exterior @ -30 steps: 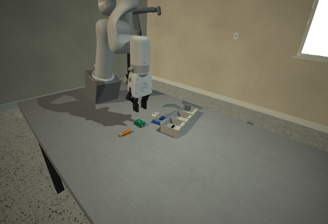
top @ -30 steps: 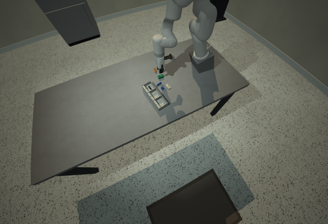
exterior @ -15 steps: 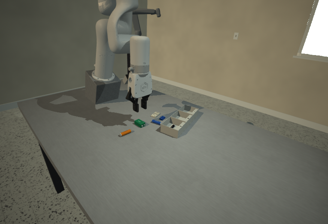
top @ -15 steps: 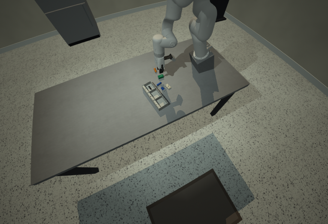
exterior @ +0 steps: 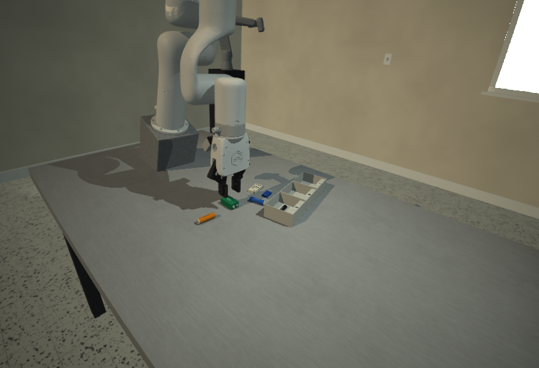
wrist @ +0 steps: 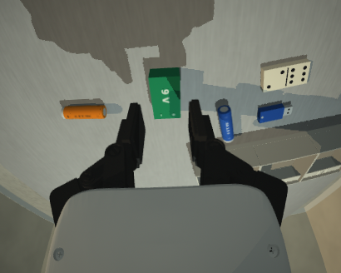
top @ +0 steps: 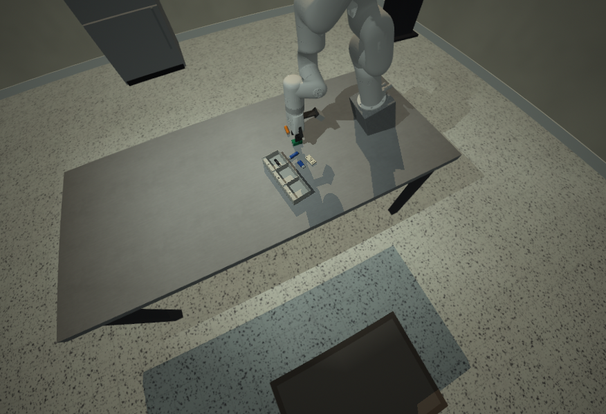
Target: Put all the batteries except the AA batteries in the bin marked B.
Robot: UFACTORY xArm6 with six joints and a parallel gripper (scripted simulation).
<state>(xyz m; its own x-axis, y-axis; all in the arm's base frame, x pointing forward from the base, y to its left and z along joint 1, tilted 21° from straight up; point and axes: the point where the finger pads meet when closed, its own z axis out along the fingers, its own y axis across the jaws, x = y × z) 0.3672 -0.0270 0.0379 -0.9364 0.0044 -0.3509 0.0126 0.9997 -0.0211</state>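
My hand is 10 mm short of the green block battery and 50 mm above it. Also, from my hand: orange cylindrical battery: 10 mm ahead, 90 mm to the right, 50 mm below; then cream domino: 20 mm behind, 120 mm to the left, 50 mm below; then blue cylindrical battery: 50 mm ahead, 70 mm to the left, 50 mm below.
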